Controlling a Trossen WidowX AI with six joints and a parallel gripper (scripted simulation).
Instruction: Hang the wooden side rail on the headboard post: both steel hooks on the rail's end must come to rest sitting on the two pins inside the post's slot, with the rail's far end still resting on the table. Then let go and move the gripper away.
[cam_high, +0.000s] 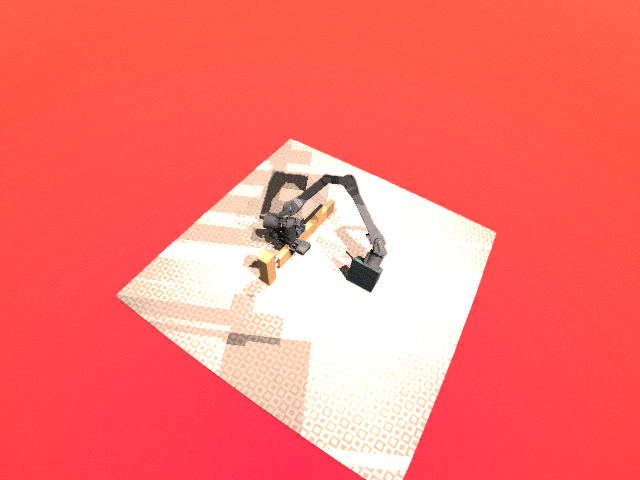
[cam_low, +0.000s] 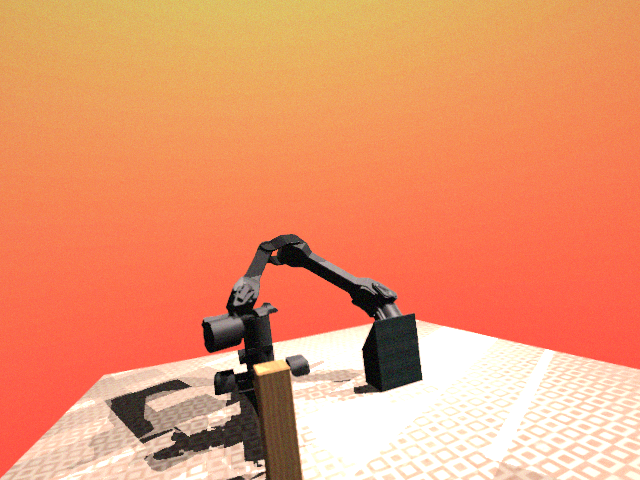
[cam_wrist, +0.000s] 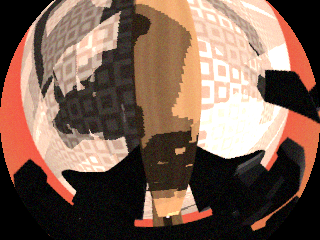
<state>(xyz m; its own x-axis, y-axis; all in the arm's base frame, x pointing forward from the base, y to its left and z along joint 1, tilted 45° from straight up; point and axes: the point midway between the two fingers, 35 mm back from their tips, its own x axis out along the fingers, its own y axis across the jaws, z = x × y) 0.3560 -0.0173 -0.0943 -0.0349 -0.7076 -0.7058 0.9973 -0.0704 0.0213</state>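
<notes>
Right now my gripper tip is 10 mm short of the wooden headboard post, 150 mm to the right of it and 50 mm below it.
</notes>
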